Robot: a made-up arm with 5 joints. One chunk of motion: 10 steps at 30 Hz.
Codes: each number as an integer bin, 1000 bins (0 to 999) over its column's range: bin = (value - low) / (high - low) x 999, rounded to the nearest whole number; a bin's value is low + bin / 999 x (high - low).
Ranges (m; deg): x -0.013..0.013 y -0.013..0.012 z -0.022..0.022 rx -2..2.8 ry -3..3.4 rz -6.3..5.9
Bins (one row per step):
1: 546 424 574 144 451 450
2: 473 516 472 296 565 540
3: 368 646 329 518 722 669
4: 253 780 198 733 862 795
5: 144 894 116 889 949 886
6: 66 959 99 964 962 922
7: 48 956 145 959 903 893
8: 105 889 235 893 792 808
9: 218 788 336 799 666 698
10: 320 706 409 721 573 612
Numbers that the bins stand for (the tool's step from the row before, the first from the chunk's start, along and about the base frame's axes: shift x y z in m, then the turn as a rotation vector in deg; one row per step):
1: 0.00121 -0.00239 0.00328 -1.308 -0.111 -0.805
2: -0.00069 -0.00009 -0.00121 -0.578 0.620 0.295
3: -0.00342 0.00317 -0.00751 0.489 1.625 1.870
4: -0.00642 0.00652 -0.01328 1.522 2.522 3.409
5: -0.00925 0.00937 -0.01689 2.271 3.080 4.520
6: -0.01128 0.01100 -0.01764 2.632 3.163 4.960
7: -0.01175 0.01092 -0.01561 2.608 2.785 4.606
8: -0.01027 0.00925 -0.01165 2.291 2.074 3.567
9: -0.00733 0.00672 -0.00720 1.839 1.267 2.224
10: -0.00467 0.00467 -0.00399 1.464 0.671 1.174

